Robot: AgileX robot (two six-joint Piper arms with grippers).
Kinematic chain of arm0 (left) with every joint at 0, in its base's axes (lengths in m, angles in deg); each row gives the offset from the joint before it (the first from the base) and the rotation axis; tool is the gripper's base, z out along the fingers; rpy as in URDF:
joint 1: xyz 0 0 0.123 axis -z
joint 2: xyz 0 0 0 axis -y
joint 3: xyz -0.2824 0 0.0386 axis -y
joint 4: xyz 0.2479 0 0.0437 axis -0.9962 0 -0.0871
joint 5: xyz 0 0 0 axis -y
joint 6: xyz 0.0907 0 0.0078 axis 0.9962 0 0.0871
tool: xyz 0 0 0 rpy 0 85 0
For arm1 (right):
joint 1: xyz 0 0 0.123 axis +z
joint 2: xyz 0 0 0 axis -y
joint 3: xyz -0.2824 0 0.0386 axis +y
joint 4: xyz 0.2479 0 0.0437 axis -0.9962 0 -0.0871
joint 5: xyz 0 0 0 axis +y
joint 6: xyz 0.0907 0 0.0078 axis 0.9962 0 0.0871
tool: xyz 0 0 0 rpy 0 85 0
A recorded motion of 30 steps. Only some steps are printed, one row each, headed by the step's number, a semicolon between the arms.
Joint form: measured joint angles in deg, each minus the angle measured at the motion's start. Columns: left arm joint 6, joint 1, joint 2, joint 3, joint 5, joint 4; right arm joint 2, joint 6, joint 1, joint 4, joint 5, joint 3.
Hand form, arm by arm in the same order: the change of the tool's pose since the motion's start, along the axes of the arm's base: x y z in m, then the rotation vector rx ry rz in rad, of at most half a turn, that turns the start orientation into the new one. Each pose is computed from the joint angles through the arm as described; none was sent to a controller.
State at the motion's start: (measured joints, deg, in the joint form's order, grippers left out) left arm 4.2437 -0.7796 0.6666 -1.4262 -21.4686 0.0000; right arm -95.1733 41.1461 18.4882 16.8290 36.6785 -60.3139
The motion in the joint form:
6: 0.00 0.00 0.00 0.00 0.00 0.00; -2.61 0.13 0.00 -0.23 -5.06 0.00
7: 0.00 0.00 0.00 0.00 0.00 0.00; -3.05 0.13 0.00 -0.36 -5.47 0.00
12: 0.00 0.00 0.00 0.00 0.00 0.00; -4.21 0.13 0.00 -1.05 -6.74 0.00
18: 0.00 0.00 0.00 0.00 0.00 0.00; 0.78 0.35 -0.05 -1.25 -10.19 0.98
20: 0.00 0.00 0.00 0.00 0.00 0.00; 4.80 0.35 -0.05 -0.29 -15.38 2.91
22: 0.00 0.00 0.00 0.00 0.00 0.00; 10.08 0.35 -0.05 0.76 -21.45 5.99
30: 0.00 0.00 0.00 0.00 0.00 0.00; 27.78 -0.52 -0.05 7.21 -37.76 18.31
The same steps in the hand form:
6: 0.0000 0.0000 0.0000 0.0000 0.0000 0.0000; 0.0097 0.0055 -0.0122 0.0291 -0.0318 0.0176
7: 0.0000 0.0000 0.0000 0.0000 0.0000 0.0000; 0.0107 0.0061 -0.0146 0.0318 -0.0301 0.0181
12: 0.0000 0.0000 0.0000 0.0000 0.0000 0.0000; 0.0134 0.0081 -0.0208 0.0448 -0.0270 0.0163
18: 0.0000 0.0000 0.0000 0.0000 0.0000 0.0000; 0.0074 0.0073 0.0069 0.0975 -0.1448 0.0260
20: 0.0000 0.0000 0.0000 0.0000 0.0000 0.0000; 0.0005 0.0065 0.0256 0.1348 -0.2617 0.0591
22: 0.0000 0.0000 0.0000 0.0000 0.0000 0.0000; -0.0129 0.0044 0.0462 0.1777 -0.3937 0.0986
30: 0.0000 0.0000 0.0000 0.0000 0.0000 0.0000; -0.0753 -0.0081 0.0880 0.2294 -0.7471 0.2679

